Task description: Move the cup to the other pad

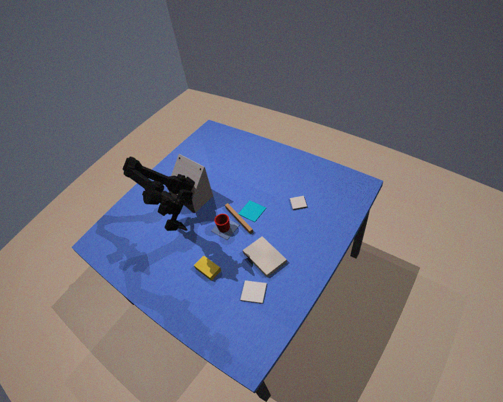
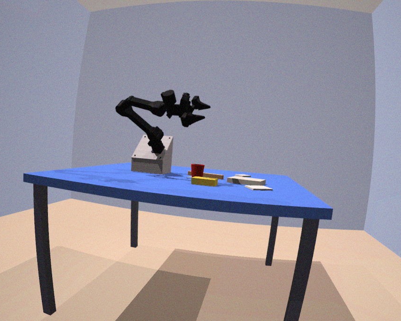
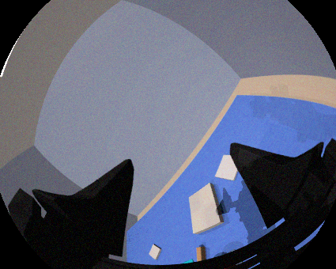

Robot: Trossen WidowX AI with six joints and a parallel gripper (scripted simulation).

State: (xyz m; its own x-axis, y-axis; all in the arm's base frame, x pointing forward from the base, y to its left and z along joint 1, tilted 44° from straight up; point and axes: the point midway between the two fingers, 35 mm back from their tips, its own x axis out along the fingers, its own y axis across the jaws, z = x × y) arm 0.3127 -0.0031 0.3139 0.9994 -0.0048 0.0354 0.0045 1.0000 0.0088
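The red cup is 30 cm below my gripper tip, 20 cm to the left of it and 10 cm behind it. Round my gripper tip: thin wooden bar: 34 cm below, 29 cm to the left, 8 cm behind; blue-grey pad: 35 cm below, 20 cm to the left, 9 cm behind; teal pad: 37 cm to the left, 35 cm below, 6 cm behind.
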